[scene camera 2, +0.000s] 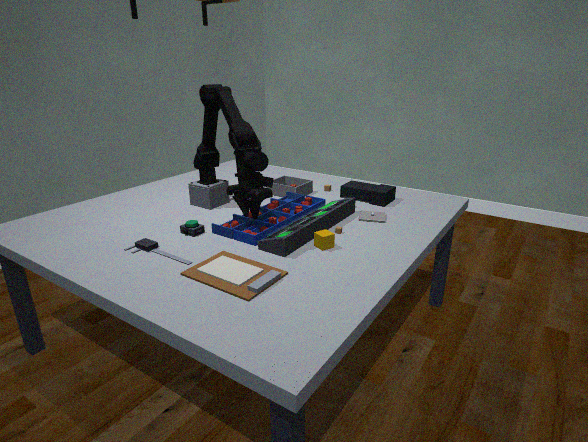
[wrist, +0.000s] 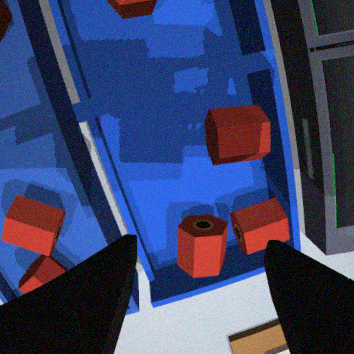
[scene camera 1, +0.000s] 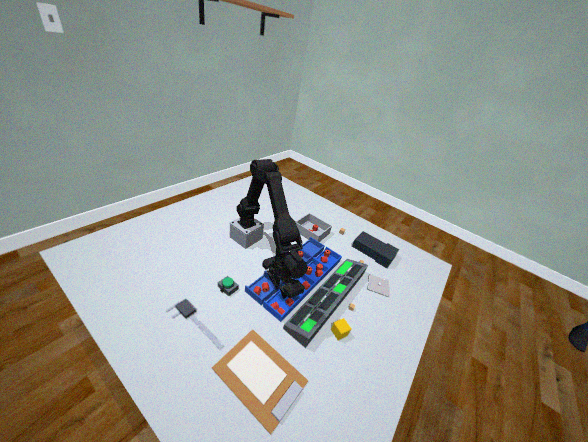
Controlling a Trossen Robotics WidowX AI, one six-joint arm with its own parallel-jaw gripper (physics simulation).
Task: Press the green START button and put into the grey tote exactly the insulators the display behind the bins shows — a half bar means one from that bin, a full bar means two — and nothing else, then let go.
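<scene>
My gripper is open and empty, pointing down over the near end of the blue bins. In the wrist view an upright red insulator stands between the fingertips in the image, beside a lying one; a third insulator lies farther up the same bin. The grey tote holds a red insulator. The START button is green. The display shows three green bars, the far one longest.
A clipboard, a caliper and a yellow cube lie around the bins. A black box and a pale plate lie beyond the display, with small wooden cubes nearby.
</scene>
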